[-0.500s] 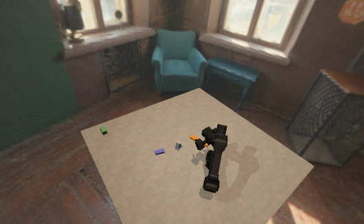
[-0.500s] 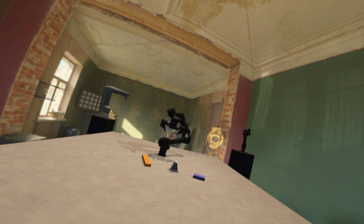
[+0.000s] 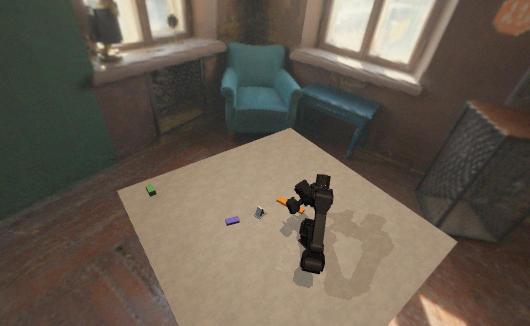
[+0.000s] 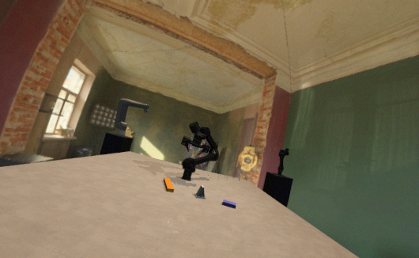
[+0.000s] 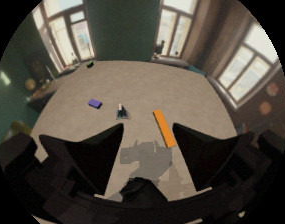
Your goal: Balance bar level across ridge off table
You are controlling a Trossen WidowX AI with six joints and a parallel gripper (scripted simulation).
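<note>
My gripper tip is now 80 mm short of the orange bar, 90 mm to the left of it and 190 mm above it. The rest, counted from my gripper tip: purple block 170 mm ahead, 230 mm to the left, 190 mm below; then green block 600 mm ahead, 490 mm to the left, 180 mm below.
</note>
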